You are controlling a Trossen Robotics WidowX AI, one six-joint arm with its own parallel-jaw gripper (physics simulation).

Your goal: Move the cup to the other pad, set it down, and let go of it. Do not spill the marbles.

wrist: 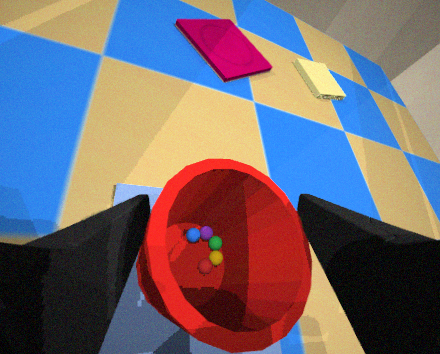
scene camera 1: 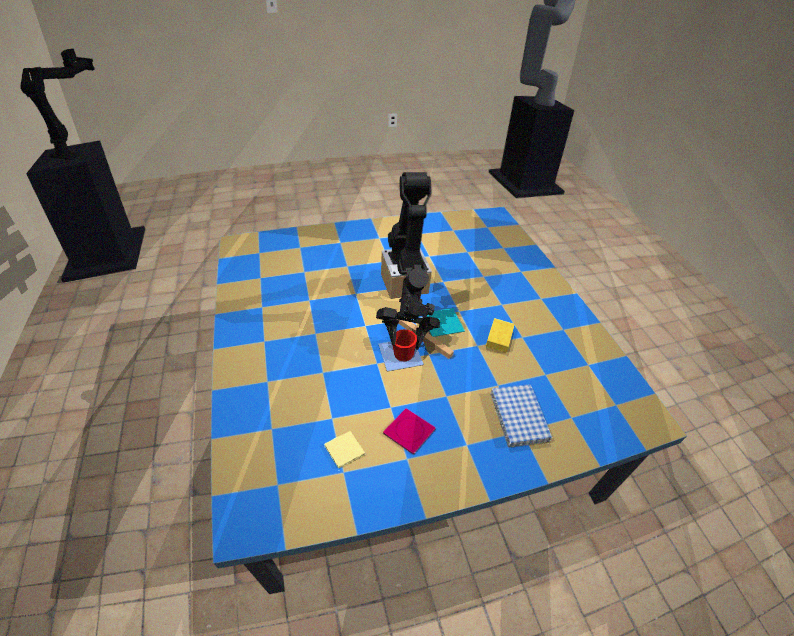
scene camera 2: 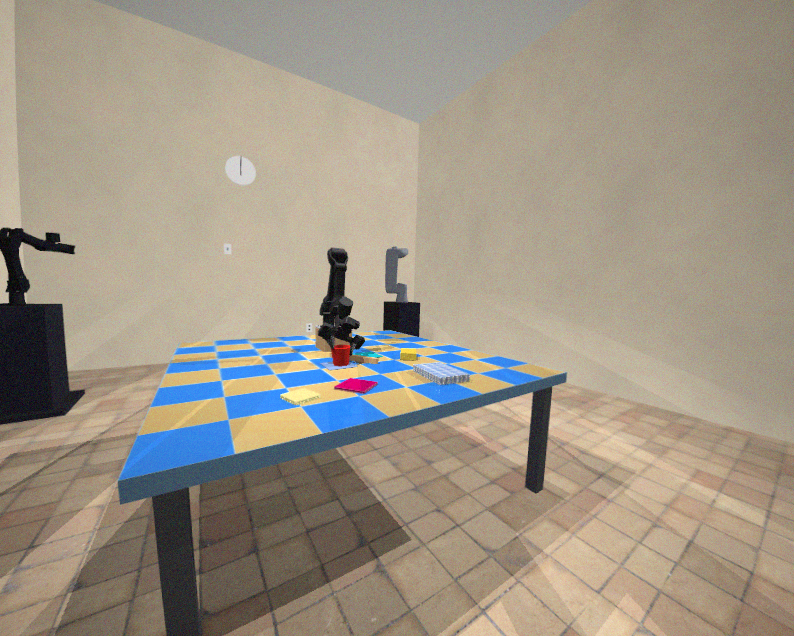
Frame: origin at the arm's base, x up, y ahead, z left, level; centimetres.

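Seen in the pictures: gripper, fingertip midpoint: (wrist: 224, 202) (scene camera 1: 405, 347) (scene camera 2: 342, 351); arm's base at its link origin: (scene camera 1: 399, 257).
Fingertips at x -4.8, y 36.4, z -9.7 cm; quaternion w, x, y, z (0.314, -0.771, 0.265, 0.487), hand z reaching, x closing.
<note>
Offsets run from my fingertips to a thing's top centre. "spot": to the spot under its first point.
The red cup {dx +1.8, dy -2.2, dz +0.5 cm} (scene camera 1: 404, 347) (scene camera 2: 341, 356) (wrist: 270, 250) stands upright on the pale blue pad {dx -5.5, dy -2.6, dz -0.3 cm} (scene camera 1: 397, 366) (scene camera 2: 331, 365) (wrist: 131, 191). Several small marbles {dx -3.9, dy -1.2, dz -1.2 cm} (wrist: 215, 243) lie inside at its bottom, in blue, purple, green, yellow and red. My gripper (scene camera 1: 406, 342) (wrist: 224, 202) is shut on the cup, with one black finger against each side of it. The magenta pad {dx -5.0, dy +23.9, dz -6.5 cm} (scene camera 1: 409, 430) (scene camera 2: 355, 385) (wrist: 225, 49), marked with a faint ring, lies flat on the table toward the front in scene camera 1.
A pale yellow block {dx -4.7, dy +24.7, dz -24.2 cm} (scene camera 1: 344, 449) (scene camera 2: 300, 396) (wrist: 320, 80) lies beside the magenta pad. A blue-checked block {dx -3.3, dy +28.6, dz +24.3 cm} (scene camera 1: 521, 414) (scene camera 2: 441, 372) and a yellow block {dx -2.8, dy -0.5, dz +32.8 cm} (scene camera 1: 501, 334) (scene camera 2: 408, 354) are to the right. A teal square {spot: dx -5.5, dy -12.1, dz +18.7 cm} (scene camera 1: 446, 321) and a wooden piece {spot: dx -3.6, dy -0.6, dz +11.7 cm} (scene camera 1: 440, 346) lie close beside the gripper.
</note>
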